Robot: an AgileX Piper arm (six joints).
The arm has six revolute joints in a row. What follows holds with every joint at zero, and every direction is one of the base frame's.
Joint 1 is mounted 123 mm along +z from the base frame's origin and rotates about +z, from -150 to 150 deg.
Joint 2 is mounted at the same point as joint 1 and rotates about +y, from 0 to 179.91 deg.
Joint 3 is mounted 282.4 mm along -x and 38.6 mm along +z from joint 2 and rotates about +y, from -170 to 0 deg.
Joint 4 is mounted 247.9 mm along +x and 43.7 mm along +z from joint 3 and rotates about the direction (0.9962, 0, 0.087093), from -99.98 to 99.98 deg.
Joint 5 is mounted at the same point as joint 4 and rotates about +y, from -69.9 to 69.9 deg.
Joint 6 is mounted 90.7 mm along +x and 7.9 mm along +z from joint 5 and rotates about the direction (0.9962, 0, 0.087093), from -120 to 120 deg.
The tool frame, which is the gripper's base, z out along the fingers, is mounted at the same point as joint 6; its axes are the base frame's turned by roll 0, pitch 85.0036 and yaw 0 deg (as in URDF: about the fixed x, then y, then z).
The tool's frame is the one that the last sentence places.
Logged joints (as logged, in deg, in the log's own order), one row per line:
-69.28, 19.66, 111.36, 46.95, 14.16, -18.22
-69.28, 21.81, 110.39, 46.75, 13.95, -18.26
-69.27, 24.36, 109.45, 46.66, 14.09, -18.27
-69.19, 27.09, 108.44, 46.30, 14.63, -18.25
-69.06, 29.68, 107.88, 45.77, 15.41, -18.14
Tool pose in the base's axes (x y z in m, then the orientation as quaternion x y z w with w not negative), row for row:
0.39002, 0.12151, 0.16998, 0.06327, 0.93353, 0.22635, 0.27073
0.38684, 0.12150, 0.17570, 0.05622, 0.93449, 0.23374, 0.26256
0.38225, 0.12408, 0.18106, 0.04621, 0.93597, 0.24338, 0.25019
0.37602, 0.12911, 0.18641, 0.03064, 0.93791, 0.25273, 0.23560
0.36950, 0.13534, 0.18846, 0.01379, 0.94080, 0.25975, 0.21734
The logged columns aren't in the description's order. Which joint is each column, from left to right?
Columns, left to right: joint 3, joint 5, joint 2, joint 4, joint 1, joint 6.
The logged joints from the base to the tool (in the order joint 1, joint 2, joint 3, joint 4, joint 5, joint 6), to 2 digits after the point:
14.16, 111.36, -69.28, 46.95, 19.66, -18.22
13.95, 110.39, -69.28, 46.75, 21.81, -18.26
14.09, 109.45, -69.27, 46.66, 24.36, -18.27
14.63, 108.44, -69.19, 46.30, 27.09, -18.25
15.41, 107.88, -69.06, 45.77, 29.68, -18.14

